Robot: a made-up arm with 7 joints.
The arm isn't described. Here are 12 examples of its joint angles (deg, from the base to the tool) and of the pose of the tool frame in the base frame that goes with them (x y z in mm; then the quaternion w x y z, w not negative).
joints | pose
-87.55 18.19 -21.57 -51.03 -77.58 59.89 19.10 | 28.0 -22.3 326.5 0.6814 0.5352 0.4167 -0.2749
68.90 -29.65 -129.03 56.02 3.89 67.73 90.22 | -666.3 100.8 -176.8 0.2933 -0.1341 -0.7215 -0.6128
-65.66 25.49 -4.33 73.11 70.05 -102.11 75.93 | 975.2 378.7 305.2 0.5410 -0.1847 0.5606 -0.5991
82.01 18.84 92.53 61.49 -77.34 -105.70 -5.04 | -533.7 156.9 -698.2 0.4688 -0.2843 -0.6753 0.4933
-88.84 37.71 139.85 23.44 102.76 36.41 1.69 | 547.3 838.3 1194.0 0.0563 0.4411 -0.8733 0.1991
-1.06 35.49 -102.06 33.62 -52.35 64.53 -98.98 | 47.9 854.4 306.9 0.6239 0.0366 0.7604 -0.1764
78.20 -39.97 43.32 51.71 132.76 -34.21 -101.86 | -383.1 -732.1 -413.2 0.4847 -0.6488 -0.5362 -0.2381
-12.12 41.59 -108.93 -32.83 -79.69 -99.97 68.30 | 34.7 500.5 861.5 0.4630 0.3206 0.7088 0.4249
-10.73 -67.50 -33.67 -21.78 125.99 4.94 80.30 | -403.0 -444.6 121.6 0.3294 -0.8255 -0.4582 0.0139
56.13 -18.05 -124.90 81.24 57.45 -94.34 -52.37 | -507.1 -48.3 -299.5 0.0817 -0.4550 -0.8727 -0.1570
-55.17 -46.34 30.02 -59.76 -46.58 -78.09 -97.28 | 78.5 -27.7 623.7 0.2784 -0.2053 -0.1954 -0.9177
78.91 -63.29 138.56 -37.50 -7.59 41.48 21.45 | 90.9 -158.1 -397.5 0.4759 -0.4103 0.3104 0.7133
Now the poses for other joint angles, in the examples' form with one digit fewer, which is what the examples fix.
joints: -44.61 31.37 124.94 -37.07 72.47 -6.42 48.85
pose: 1020 98 725 0.294 0.202 -0.773 0.524
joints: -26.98 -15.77 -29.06 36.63 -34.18 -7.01 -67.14
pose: 115 -165 -159 0.771 0.087 -0.003 -0.631
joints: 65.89 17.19 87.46 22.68 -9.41 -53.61 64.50
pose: -194 -173 -463 0.039 0.778 0.330 -0.533
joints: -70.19 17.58 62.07 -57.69 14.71 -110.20 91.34
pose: 339 -259 483 0.125 0.568 -0.275 0.765
